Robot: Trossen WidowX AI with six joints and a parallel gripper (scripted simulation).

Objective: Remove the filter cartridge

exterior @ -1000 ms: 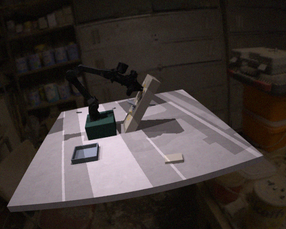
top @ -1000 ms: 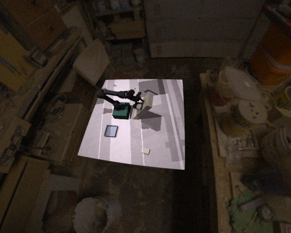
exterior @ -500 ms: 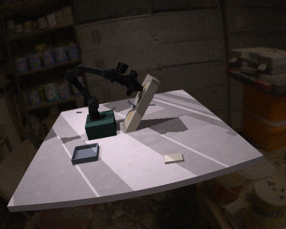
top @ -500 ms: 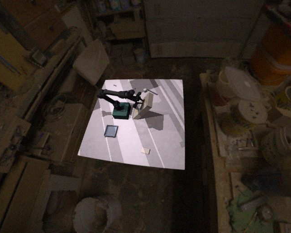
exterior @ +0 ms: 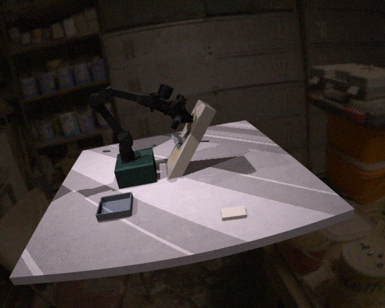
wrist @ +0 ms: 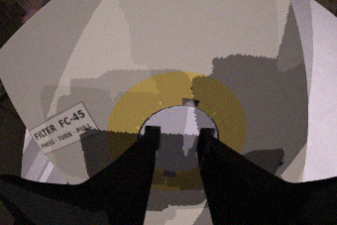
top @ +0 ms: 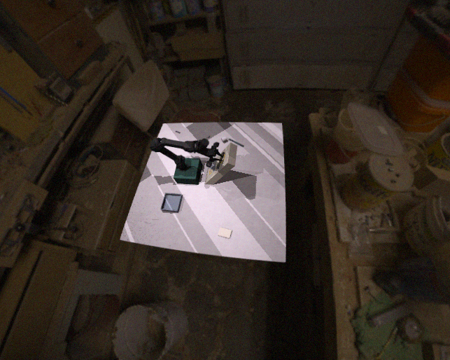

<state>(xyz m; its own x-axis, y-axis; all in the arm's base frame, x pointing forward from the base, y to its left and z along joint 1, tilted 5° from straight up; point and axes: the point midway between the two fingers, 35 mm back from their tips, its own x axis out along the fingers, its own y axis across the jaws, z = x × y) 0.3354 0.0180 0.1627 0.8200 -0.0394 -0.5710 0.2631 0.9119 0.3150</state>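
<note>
The round filter cartridge is 1 cm ahead of my gripper tip and 1 cm below it. From my gripper tip the other things lie so: beige service panel 4 cm behind, 8 cm below; then small beige block 5 cm ahead, 48 cm to the right, 24 cm below; then ledge 9 cm behind, 10 cm below.
</note>
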